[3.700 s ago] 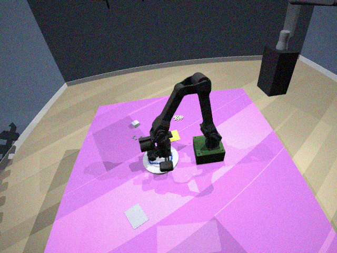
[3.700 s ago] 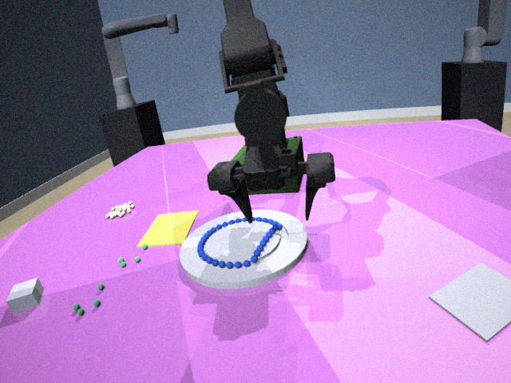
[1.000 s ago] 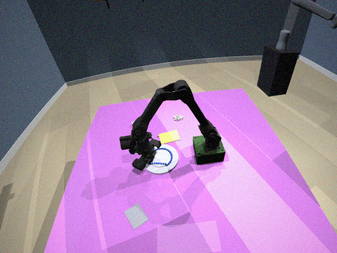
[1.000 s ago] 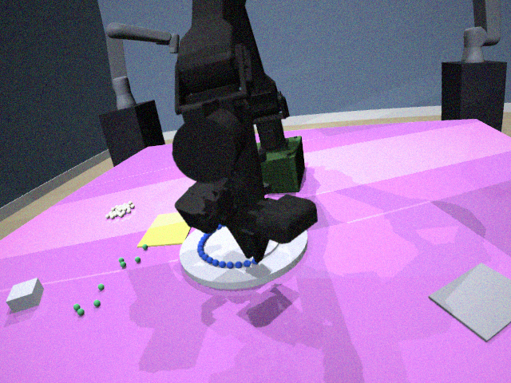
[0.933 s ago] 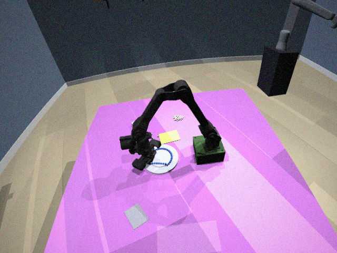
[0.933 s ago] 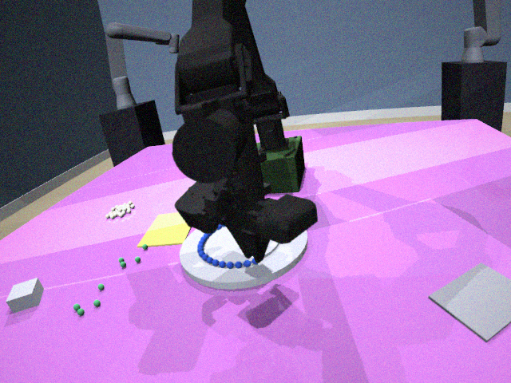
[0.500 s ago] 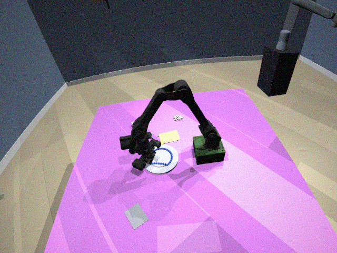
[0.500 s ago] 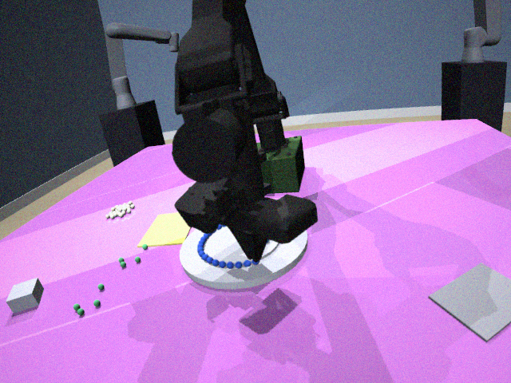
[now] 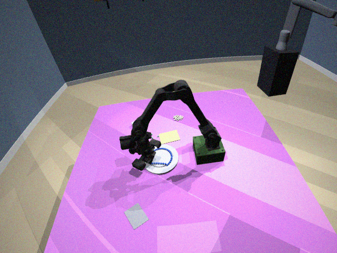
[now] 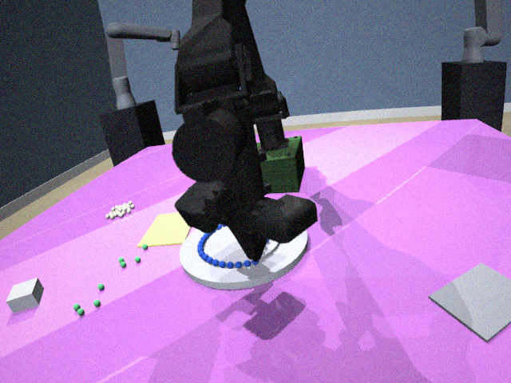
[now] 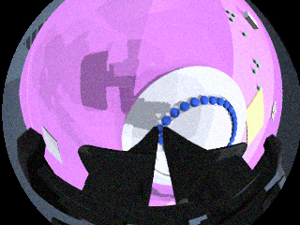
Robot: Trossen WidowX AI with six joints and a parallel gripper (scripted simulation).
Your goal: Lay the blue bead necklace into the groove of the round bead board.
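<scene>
Now: gripper tip 60 mm past the round white bead board, 30 mm to the left of it and 10 mm above it. The rest, counted from my gripper tip: yellow sheet 130 mm behind, 190 mm to the right, 10 mm below; grey tile 90 mm ahead, 280 mm to the left, 10 mm below; cube 90 mm ahead, 360 mm to the right.
</scene>
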